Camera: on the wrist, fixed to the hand. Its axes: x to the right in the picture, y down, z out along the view.
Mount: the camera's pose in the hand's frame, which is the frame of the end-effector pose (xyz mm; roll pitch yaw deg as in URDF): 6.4 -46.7 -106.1 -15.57 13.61 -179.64
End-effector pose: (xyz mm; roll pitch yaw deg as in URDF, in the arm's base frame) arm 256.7 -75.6 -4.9 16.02 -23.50 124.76
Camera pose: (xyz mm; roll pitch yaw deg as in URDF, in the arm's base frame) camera 240.1 -24.3 -107.7 -33.76 36.62 -59.46
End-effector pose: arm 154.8 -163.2 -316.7 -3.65 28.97 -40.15
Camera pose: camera 86.6 -175.5 -409.8 -12.44 -15.40 141.10
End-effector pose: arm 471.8 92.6 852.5 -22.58 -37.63 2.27
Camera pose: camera 529.0 10.9 793.0 12.91 49.78 -169.18
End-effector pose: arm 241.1 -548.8 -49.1 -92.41 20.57 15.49
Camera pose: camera 292.0 -642.7 -3.5 71.62 -20.88 -149.95
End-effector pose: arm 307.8 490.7 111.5 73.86 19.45 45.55
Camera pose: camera 231.2 539.6 39.3 -85.49 -14.86 -147.87
